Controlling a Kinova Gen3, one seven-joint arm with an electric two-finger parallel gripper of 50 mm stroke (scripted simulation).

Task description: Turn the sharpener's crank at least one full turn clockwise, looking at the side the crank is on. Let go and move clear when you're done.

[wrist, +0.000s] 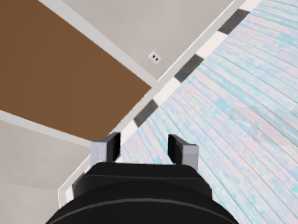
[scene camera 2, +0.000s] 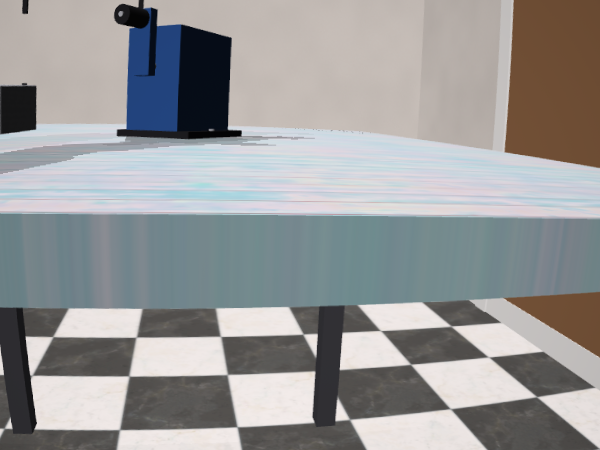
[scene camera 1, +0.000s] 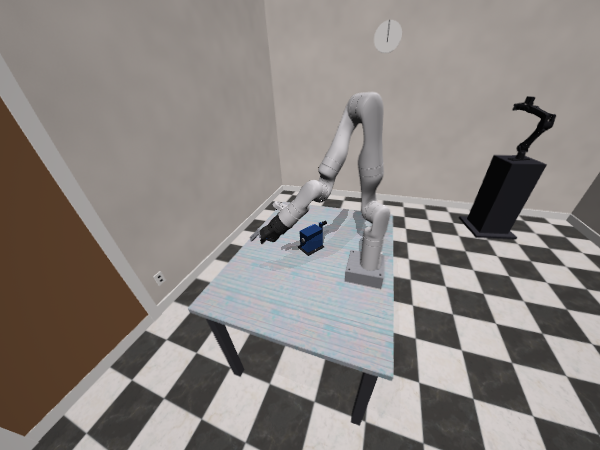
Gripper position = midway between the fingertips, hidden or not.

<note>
In view: my gripper (wrist: 144, 143) and a sharpener (scene camera 2: 188, 98).
</note>
